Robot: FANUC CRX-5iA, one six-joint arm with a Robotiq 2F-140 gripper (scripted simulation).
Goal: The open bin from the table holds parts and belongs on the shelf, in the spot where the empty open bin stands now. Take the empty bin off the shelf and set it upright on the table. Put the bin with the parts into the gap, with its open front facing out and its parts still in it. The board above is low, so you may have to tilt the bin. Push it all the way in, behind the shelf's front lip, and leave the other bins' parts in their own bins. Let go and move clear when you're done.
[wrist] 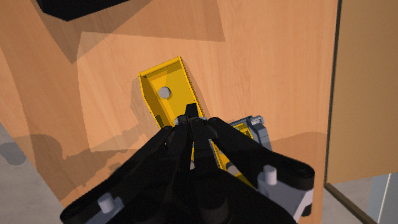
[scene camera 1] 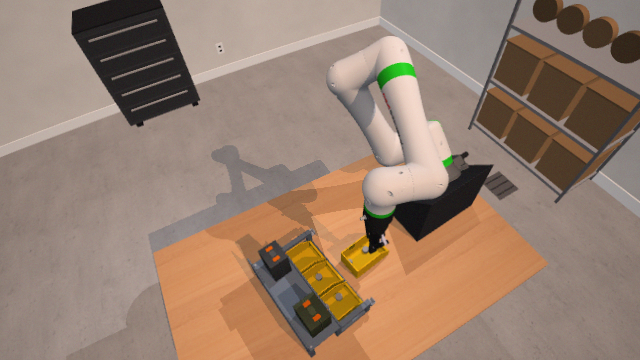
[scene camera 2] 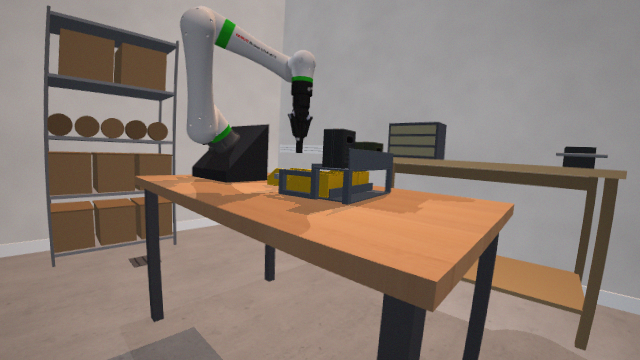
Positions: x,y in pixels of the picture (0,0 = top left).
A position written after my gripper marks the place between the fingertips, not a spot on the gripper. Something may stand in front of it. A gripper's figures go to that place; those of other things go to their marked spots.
Labels:
My gripper (scene camera 2: pixel 299 153): 1.20 m from the lens. A grey shelf (scene camera 2: pixel 359 160) is 0.83 m from the lens.

